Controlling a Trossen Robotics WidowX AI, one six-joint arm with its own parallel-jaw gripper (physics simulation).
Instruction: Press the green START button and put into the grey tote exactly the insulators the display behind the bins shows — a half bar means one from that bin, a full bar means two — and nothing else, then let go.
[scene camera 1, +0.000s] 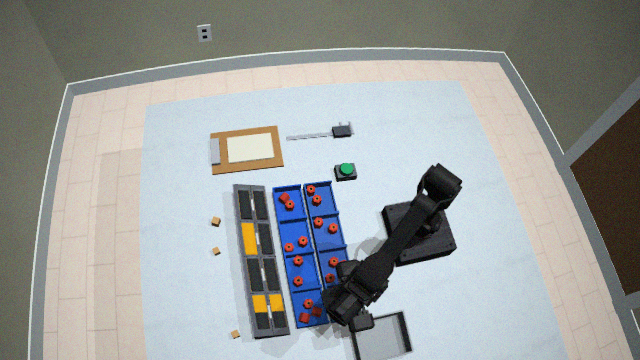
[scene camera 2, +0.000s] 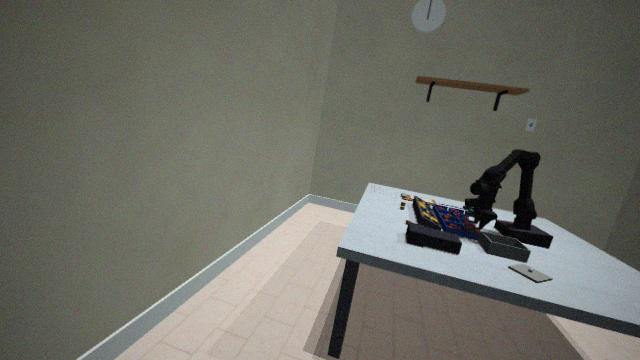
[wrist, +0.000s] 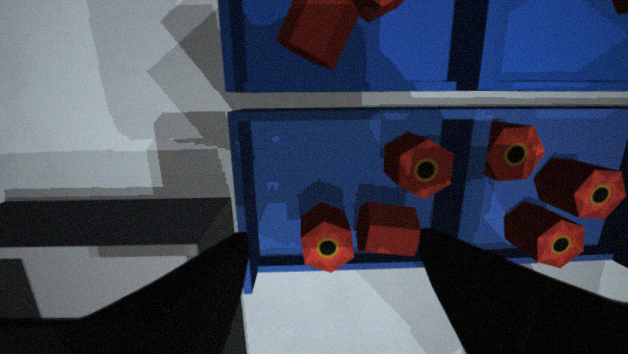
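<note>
Grey tote (scene camera 1: 406, 332) (scene camera 2: 504, 250) (wrist: 115, 222) stands beside the end of the two blue bin rows; no insulator shows on its visible floor. My gripper (scene camera 2: 484, 223) (wrist: 334, 241) is open and empty above the arm-side end bin (wrist: 310, 150). An upright red insulator (wrist: 327, 246) and a lying insulator (wrist: 389, 230) show between the fingertips; another upright insulator (wrist: 425, 167) stands farther in. In scene camera 1 the arm hides the fingertips. The display (scene camera 1: 256, 272) (scene camera 2: 426, 212) shows one full bar (scene camera 1: 249, 238) and two half bars (scene camera 1: 259, 303) (scene camera 1: 276, 303). Green button (scene camera 1: 346, 169) is by the far end.
Neighbouring bin (wrist: 485, 215) holds three insulators. In the other row, a lying insulator (wrist: 320, 32) is in the end bin. A clipboard (scene camera 1: 250, 147), caliper-like tool (scene camera 1: 341, 131) and small wooden blocks (scene camera 1: 215, 221) lie around. A black box (scene camera 2: 432, 238) stands near the tote.
</note>
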